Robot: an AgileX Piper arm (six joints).
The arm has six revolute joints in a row. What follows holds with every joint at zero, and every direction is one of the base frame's. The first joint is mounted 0.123 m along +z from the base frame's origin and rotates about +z. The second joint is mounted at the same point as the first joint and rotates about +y. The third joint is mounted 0.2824 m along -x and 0.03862 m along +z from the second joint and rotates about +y. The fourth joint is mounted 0.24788 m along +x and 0.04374 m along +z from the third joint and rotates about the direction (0.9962, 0, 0.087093). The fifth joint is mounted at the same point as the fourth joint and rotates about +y. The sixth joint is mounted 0.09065 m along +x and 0.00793 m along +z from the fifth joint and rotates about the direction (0.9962, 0, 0.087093). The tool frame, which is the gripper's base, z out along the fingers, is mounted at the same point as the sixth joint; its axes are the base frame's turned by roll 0, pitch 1.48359 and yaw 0 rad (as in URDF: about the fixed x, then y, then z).
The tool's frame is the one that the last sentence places.
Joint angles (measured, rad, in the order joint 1, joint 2, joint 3, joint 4, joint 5, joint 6), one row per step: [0.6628 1.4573 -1.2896 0.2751 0.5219 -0.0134]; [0.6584 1.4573 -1.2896 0.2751 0.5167 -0.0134]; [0.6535 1.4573 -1.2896 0.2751 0.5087 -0.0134]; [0.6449 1.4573 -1.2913 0.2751 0.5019 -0.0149]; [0.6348 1.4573 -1.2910 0.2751 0.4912 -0.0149]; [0.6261 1.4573 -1.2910 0.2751 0.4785 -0.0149]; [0.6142 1.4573 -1.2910 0.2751 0.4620 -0.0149]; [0.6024 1.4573 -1.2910 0.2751 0.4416 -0.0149]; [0.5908 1.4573 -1.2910 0.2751 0.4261 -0.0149]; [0.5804 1.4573 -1.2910 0.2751 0.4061 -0.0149]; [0.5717 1.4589 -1.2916 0.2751 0.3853 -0.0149]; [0.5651 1.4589 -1.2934 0.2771 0.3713 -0.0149]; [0.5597 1.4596 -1.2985 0.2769 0.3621 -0.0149]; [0.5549 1.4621 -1.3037 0.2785 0.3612 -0.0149]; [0.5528 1.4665 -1.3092 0.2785 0.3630 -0.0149]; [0.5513 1.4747 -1.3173 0.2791 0.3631 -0.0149]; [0.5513 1.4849 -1.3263 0.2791 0.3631 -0.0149]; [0.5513 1.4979 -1.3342 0.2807 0.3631 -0.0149]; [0.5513 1.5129 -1.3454 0.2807 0.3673 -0.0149]
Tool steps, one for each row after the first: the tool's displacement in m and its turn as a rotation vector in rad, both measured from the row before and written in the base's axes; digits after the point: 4 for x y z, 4 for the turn. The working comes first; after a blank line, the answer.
Tool pose at each row, in the base's axes (x y z in m, rotation vector in rad; the steps are taken from these numbers as rounded here): [0.2551 0.2147 0.3599 -0.5605 2.1538 0.6498]; [0.2563 0.2137 0.3602 -0.5533 2.1496 0.6481]; [0.2578 0.2125 0.3608 -0.5444 2.1429 0.6465]; [0.2600 0.2105 0.3619 -0.5332 2.1355 0.6423]; [0.2627 0.2079 0.3625 -0.5176 2.1272 0.6379]; [0.2651 0.2058 0.3635 -0.5027 2.1164 0.6344]; [0.2684 0.2028 0.3647 -0.4829 2.1024 0.6294]; [0.2718 0.1997 0.3663 -0.4618 2.0846 0.6246]; [0.2749 0.1967 0.3674 -0.4432 2.0713 0.6192]; [0.2779 0.1939 0.3690 -0.4243 2.0534 0.6147]; [0.2809 0.1918 0.3702 -0.4071 2.0355 0.6108]; [0.2828 0.1900 0.3720 -0.3932 2.0214 0.6102]; [0.2846 0.1887 0.3742 -0.3838 2.0087 0.6085]; [0.2861 0.1878 0.3751 -0.3770 2.0058 0.6078]; [0.2876 0.1879 0.3753 -0.3754 2.0066 0.6066]; [0.2898 0.1887 0.3752 -0.3735 2.0070 0.6062]; [0.2923 0.1902 0.3747 -0.3737 2.0082 0.6059]; [0.2952 0.1920 0.3728 -0.3731 2.0136 0.6061]; [0.2986 0.1942 0.3709 -0.3751 2.0215 0.6048]

[0.0012 -0.0010 0.0003 0.0030 -0.0040 -0.0058]; [0.0015 -0.0012 0.0006 0.0046 -0.0062 -0.0070]; [0.0022 -0.0020 0.0011 0.0040 -0.0076 -0.0097]; [0.0027 -0.0026 0.0006 0.0058 -0.0081 -0.0130]; [0.0024 -0.0021 0.0010 0.0070 -0.0101 -0.0122]; [0.0033 -0.0030 0.0012 0.0089 -0.0131 -0.0164]; [0.0034 -0.0031 0.0016 0.0109 -0.0164 -0.0173]; [0.0031 -0.0030 0.0011 0.0081 -0.0125 -0.0158]; [0.0030 -0.0028 0.0016 0.0103 -0.0163 -0.0158]; [0.0030 -0.0021 0.0012 0.0100 -0.0162 -0.0144]; [0.0019 -0.0018 0.0018 0.0097 -0.0119 -0.0105]; [0.0018 -0.0013 0.0022 0.0067 -0.0114 -0.0078]; [0.0015 -0.0009 0.0009 0.0033 -0.0022 -0.0052]; [0.0015 0.0001 0.0002 -0.0004 0.0006 -0.0016]; [0.0022 0.0008 -0.0001 0.0004 0.0005 -0.0015]; [0.0025 0.0015 -0.0005 -0.0006 0.0010 0.0000]; [0.0029 0.0018 -0.0019 -0.0013 0.0052 -0.0001]; [0.0034 0.0022 -0.0019 -0.0041 0.0068 0.0011]
